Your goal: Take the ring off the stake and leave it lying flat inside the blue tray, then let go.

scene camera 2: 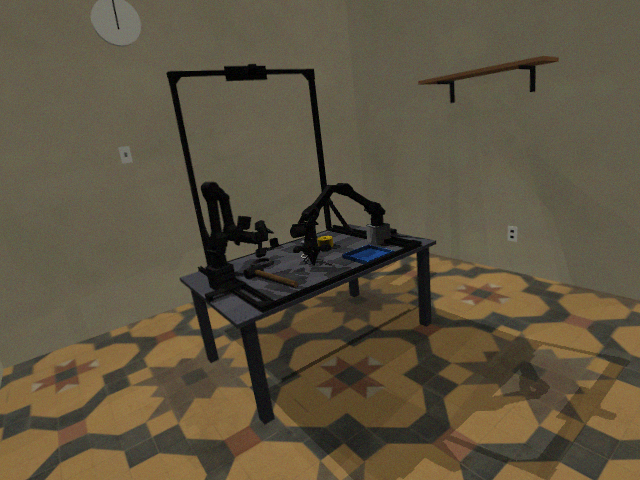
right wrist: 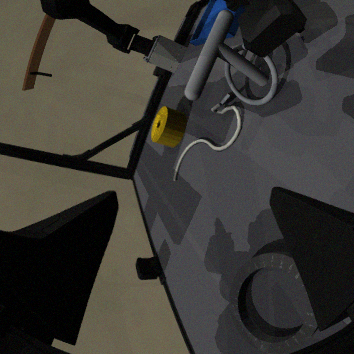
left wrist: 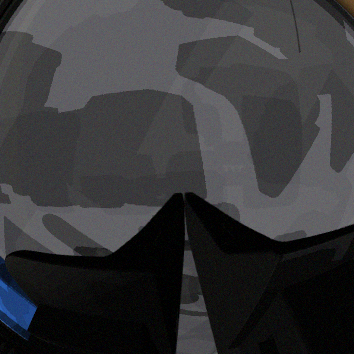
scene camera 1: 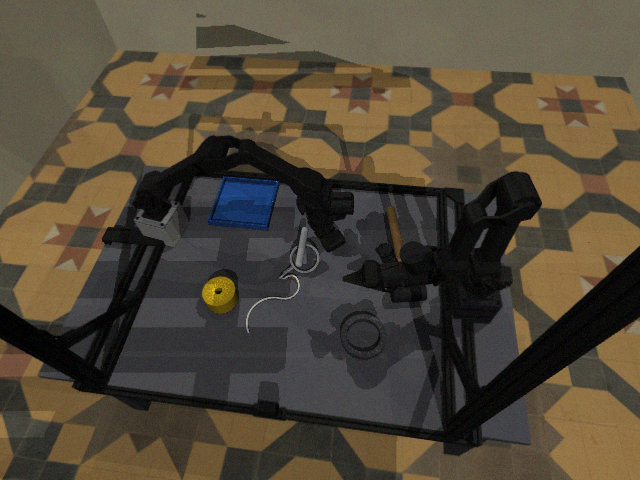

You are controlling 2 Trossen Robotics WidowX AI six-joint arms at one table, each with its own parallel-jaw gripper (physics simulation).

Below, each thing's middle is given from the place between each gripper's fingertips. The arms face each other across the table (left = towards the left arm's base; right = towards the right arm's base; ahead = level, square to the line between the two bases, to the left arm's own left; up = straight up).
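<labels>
My left hand: 10 mm below the stake (right wrist: pixel 213 47), 100 mm past it, 30 mm to the right of it. From my left hand, yellow spool (scene camera 1: pixel 220 295): 10 mm above, 220 mm to the left, 280 mm behind. Blue tray (scene camera 1: pixel 247 203), from my left hand: 290 mm to the left, 60 mm ahead.
Stake, from my right hand: 110 mm below, 90 mm ahead, 160 mm to the left. Yellow spool, from my right hand: 110 mm below, 80 mm behind, 340 mm to the left. Blue tray, from my right hand: 120 mm below, 260 mm ahead, 420 mm to the left.
</labels>
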